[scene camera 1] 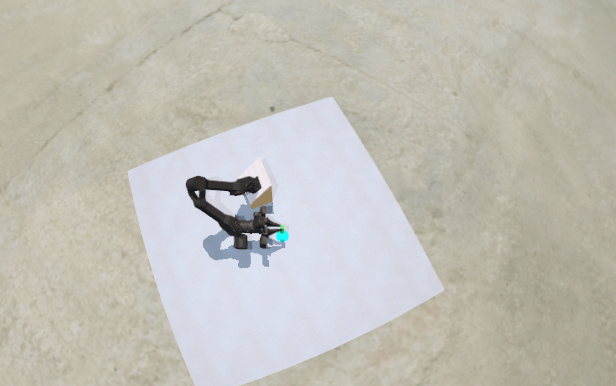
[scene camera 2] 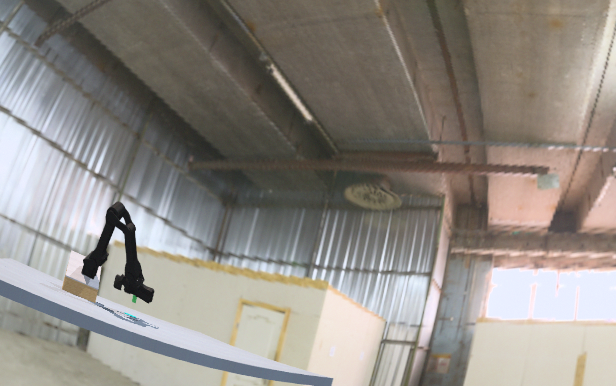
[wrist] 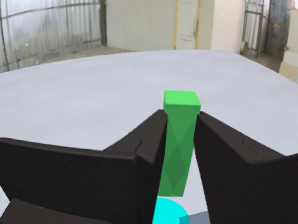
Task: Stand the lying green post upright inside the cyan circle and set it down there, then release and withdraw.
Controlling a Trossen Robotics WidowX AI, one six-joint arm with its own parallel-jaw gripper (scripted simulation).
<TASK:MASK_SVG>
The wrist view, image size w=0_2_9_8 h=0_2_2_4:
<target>my gripper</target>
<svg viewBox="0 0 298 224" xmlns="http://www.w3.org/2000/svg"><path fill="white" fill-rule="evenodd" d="M200 112L200 115L197 115L196 129L194 129L193 145L197 157L198 171L201 173L200 179L205 193L206 206L208 206L210 224L298 224L298 153L283 156L282 153L275 152L274 149L265 147L265 145L258 143L258 141L250 139L249 136L243 135L237 129L222 123L216 117ZM164 109L158 109L154 115L150 116L141 125L138 125L134 131L129 132L128 135L125 135L106 149L61 147L61 145L32 143L32 141L11 139L11 137L0 137L1 189L5 192L5 196L9 198L9 204L5 208L4 213L1 214L0 224L152 224L165 156L168 117L166 117Z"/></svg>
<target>green post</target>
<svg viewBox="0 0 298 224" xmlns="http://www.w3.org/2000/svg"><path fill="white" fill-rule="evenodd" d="M164 91L162 109L164 109L164 113L168 117L168 124L166 124L164 164L162 164L158 196L182 197L184 196L186 180L189 177L190 163L192 163L194 129L196 129L197 115L200 115L201 104L197 99L196 92Z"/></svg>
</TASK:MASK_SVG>
